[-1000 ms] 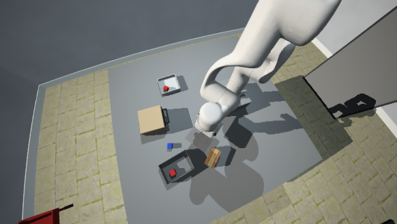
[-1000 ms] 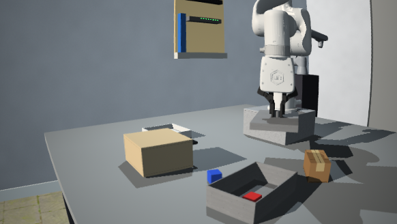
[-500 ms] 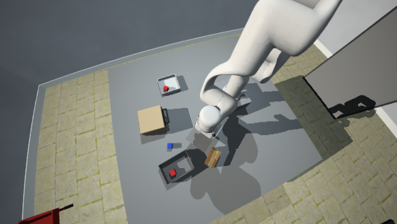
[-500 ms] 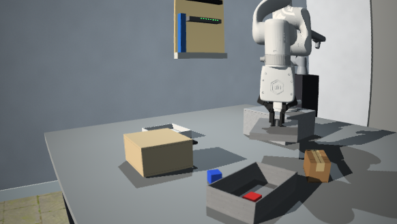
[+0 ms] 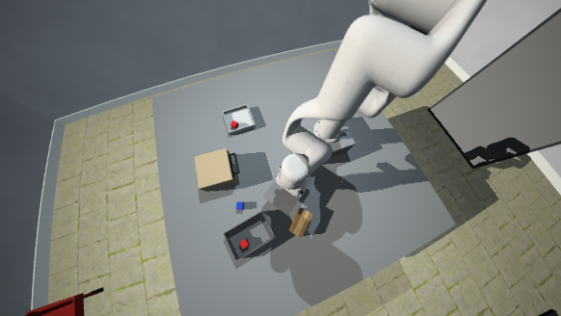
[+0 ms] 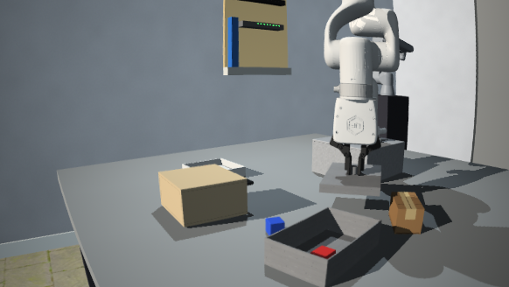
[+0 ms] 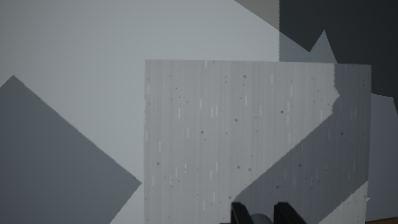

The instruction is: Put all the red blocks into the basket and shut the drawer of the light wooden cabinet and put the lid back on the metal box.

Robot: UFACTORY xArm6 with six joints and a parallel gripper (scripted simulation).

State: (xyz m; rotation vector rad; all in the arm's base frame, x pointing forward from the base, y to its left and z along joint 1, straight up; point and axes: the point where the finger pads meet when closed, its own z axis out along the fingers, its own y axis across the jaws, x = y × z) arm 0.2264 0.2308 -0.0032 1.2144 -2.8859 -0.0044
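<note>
Right now the green block is 40 mm behind my hand, 130 mm to the left of it and 90 mm below it. The rest, counted from my hand: blue block 220 mm ahead, 40 mm to the left, 90 mm below; then knobbed lid 30 mm below; then cardboard box 30 mm behind, 150 mm to the left, 70 mm below.
</note>
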